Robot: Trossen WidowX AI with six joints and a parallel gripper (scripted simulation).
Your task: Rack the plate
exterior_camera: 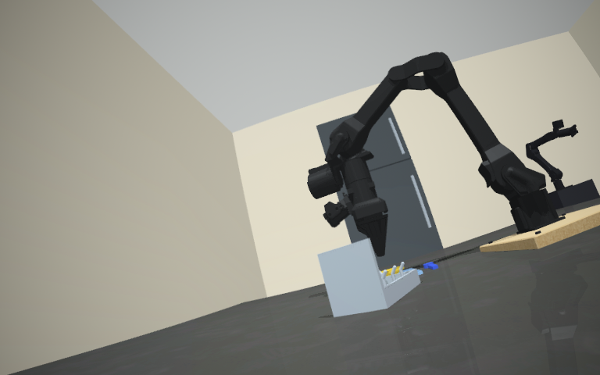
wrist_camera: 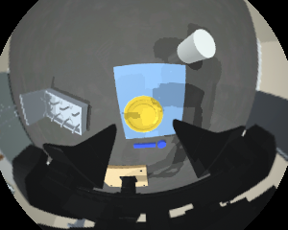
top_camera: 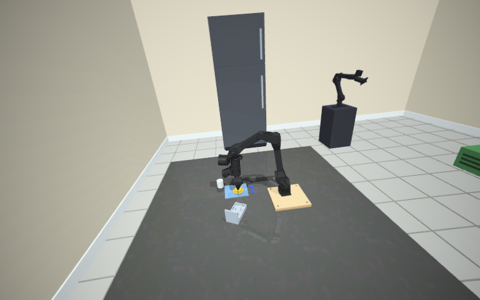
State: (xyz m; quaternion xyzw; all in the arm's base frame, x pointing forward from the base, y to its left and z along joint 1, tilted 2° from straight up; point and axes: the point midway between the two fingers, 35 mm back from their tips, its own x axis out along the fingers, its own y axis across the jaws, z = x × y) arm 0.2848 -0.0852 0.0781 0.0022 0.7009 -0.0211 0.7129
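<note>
My gripper tip is now 40 mm above the yellow plate. The rest, counted from my gripper tip: white cup 110 mm ahead, 100 mm to the right, 30 mm below; then blue spoon 90 mm behind, 50 mm below, 20 mm to the right; then light blue mat 50 mm below, 20 mm to the right, 10 mm ahead.
</note>
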